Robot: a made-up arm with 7 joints.
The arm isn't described. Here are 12 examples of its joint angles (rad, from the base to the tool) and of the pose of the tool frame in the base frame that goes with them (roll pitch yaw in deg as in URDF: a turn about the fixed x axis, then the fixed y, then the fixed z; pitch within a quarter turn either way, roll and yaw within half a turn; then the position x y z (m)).
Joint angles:
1: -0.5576 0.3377 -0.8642 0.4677 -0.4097 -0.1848 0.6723
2: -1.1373 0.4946 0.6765 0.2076 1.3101 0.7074 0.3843
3: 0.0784 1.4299 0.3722 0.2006 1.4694 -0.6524 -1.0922
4: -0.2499 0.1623 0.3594 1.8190 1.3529 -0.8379 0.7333
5: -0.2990 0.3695 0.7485 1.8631 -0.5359 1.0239 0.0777
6: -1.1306 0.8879 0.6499 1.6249 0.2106 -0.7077 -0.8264
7: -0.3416 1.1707 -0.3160 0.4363 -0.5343 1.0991 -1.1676
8: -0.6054 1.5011 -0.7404 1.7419 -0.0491 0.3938 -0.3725
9: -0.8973 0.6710 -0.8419 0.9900 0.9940 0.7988 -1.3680
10: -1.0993 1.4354 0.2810 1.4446 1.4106 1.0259 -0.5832
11: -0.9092 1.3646 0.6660 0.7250 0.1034 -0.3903 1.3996
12: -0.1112 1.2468 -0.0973 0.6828 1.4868 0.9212 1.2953
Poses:
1: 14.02 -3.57 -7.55 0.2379 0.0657 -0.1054
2: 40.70 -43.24 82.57 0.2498 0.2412 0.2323
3: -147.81 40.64 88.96 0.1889 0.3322 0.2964
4: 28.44 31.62 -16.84 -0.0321 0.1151 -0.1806
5: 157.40 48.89 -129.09 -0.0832 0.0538 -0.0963
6: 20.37 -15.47 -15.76 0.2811 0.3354 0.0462
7: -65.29 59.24 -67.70 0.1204 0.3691 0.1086
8: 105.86 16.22 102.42 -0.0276 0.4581 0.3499
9: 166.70 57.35 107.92 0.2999 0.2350 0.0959
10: 91.33 14.97 112.07 0.0965 0.4168 0.3167
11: -71.08 -34.62 172.35 0.1357 0.4591 0.3344
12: -154.88 -4.84 -28.50 0.1407 0.3415 0.2224
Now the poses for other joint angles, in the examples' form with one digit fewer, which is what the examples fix.
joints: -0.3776 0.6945 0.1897 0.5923 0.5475 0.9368 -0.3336
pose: 75.8 41.8 59.7 0.129 0.326 0.042
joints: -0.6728 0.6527 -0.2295 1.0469 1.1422 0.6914 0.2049
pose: 125.1 8.5 38.1 0.239 0.293 0.065
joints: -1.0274 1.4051 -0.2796 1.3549 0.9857 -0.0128 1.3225
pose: 165.4 -43.9 -15.8 0.153 0.448 0.343
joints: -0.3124 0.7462 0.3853 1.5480 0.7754 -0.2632 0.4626
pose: 84.0 22.0 42.3 0.003 0.378 -0.025
